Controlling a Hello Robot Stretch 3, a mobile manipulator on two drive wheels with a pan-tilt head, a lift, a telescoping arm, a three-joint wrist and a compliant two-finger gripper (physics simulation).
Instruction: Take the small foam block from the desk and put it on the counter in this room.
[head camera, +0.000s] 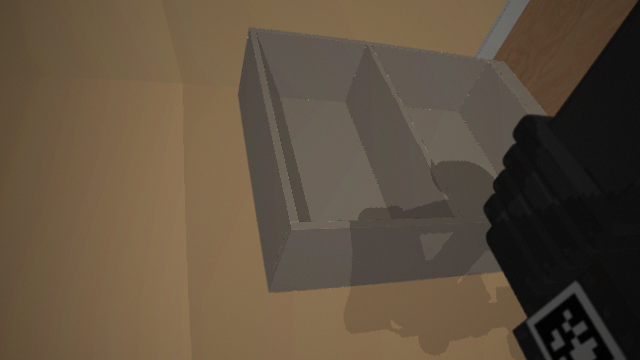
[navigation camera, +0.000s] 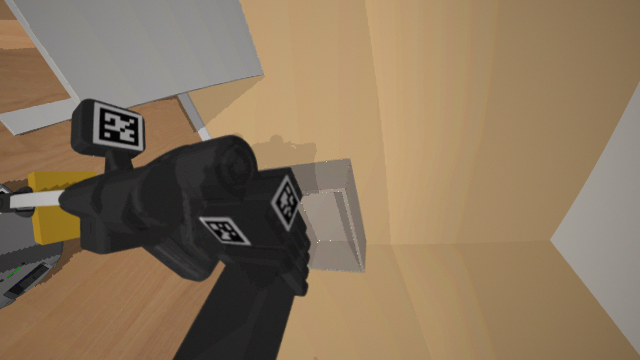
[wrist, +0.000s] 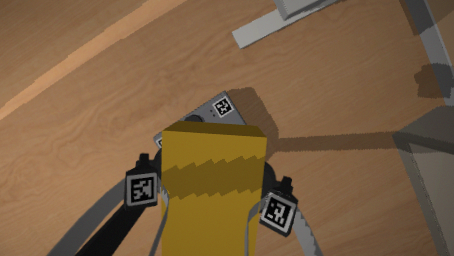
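Frame: origin at the robot's base, x ahead, y left, z up, level; centimetres.
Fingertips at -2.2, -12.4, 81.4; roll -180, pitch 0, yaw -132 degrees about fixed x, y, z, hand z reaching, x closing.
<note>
A point is followed by its place in that frame, as x, y, z.
A yellow foam block (navigation camera: 55, 222) {-3.2, -9.6, 86.7} (wrist: 214, 150) is held between the two fingers of my gripper (wrist: 215, 170) {-2.2, -12.4, 81.4}. The fingers press on its left and right sides in the wrist view, and the block is raised above the wooden floor (wrist: 100, 75). In the navigation camera view the block shows at the far left, partly behind a pale finger. The head camera view shows part of the black wrist and arm at the right; the block and fingers do not show there. A pale grey flat top (navigation camera: 165, 45) {17.5, -55.0, 72.0} stands at the upper left of the navigation camera view; I cannot tell whether it is the desk or the counter.
A grey open box with compartments (head camera: 320, 260) {-55.1, -86.7, 96.1} (navigation camera: 356, 215) {-86.4, -84.4, 106.0} is at the tan wall (head camera: 100, 200) {-89.8, -105.0, 149.3} (navigation camera: 450, 125) {-46.2, -107.8, 161.1}, beside my arm. My grey base (navigation camera: 30, 260) {-19.3, -4.5, 16.0} (wrist: 227, 117) is on the floor below the block. A pale foot bar (wrist: 260, 35) lies at the top of the wrist view.
</note>
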